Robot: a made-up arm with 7 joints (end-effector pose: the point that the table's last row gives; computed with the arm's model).
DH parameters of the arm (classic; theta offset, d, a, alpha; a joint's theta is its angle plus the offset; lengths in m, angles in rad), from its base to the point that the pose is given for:
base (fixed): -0.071 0 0 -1.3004
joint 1: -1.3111 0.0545 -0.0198 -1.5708
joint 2: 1.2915 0 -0.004 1.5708
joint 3: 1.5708 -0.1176 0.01 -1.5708
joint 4: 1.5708 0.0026 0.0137 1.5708
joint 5: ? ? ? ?
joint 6: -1.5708 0 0.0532 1.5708
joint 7: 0 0 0 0
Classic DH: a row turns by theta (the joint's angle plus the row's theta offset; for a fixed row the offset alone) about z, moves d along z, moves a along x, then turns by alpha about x.
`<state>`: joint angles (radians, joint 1 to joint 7).
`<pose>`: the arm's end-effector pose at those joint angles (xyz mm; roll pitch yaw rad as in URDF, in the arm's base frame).
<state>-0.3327 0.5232 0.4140 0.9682 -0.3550 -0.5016 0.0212</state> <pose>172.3 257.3 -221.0 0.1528 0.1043 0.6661</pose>
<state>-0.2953 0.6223 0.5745 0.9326 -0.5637 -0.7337 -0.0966</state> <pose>150.6 300.3 -173.9 0.0115 -0.2638 0.7841</pose>
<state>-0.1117 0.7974 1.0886 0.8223 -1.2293 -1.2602 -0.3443</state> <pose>24.8 356.2 -78.3 -0.8855 -0.9953 1.9766</pose>
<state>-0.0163 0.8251 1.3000 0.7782 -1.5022 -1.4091 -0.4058</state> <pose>-29.0 353.9 -62.5 -1.4201 -0.8885 2.6841</pose>
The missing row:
joint 5: 0 0.1848 0 -1.5708
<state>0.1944 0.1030 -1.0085 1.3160 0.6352 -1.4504 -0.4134</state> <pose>-110.4 4.2 -286.7 -0.2714 -0.1125 -1.9888</pose>
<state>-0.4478 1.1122 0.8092 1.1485 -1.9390 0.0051 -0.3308</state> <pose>126.5 383.0 -76.6 -1.4369 -0.2386 1.0904</pose>
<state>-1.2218 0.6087 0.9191 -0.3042 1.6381 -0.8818 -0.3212</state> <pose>134.8 177.6 173.7 2.3852 -0.8493 -0.1319</pose>
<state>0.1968 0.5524 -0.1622 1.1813 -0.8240 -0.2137 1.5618</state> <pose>-50.7 238.6 -301.0 1.1513 -0.4127 2.1133</pose>
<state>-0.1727 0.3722 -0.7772 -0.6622 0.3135 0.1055 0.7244</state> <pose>144.3 -84.4 -54.1 0.2226 -0.5142 -0.1583</pose>
